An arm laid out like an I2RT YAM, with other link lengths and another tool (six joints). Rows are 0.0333 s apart.
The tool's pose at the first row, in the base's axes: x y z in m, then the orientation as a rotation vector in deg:
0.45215, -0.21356, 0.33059, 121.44, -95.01, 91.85
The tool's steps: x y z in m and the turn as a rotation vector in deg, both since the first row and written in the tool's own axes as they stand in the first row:
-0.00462, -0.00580, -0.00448, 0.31, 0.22, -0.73
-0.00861, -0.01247, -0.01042, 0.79, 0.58, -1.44
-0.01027, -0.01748, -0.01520, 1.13, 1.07, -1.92
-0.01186, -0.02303, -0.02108, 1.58, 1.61, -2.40
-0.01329, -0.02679, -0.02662, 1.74, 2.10, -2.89
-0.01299, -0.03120, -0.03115, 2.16, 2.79, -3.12
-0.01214, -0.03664, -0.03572, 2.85, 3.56, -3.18
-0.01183, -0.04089, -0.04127, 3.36, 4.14, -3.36
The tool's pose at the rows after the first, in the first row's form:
0.45364, -0.20527, 0.33261, 121.68, -93.84, 92.19
0.45470, -0.19624, 0.33623, 121.82, -92.57, 92.84
0.45517, -0.19024, 0.34003, 121.63, -91.64, 93.48
0.45526, -0.18345, 0.34469, 121.42, -90.64, 94.28
0.45428, -0.17774, 0.34835, 121.15, -89.78, 94.70
0.45432, -0.17353, 0.35307, 120.63, -89.08, 95.65
0.45503, -0.16924, 0.35876, 120.05, -88.45, 97.01
0.45425, -0.16455, 0.36389, 119.67, -87.79, 97.97

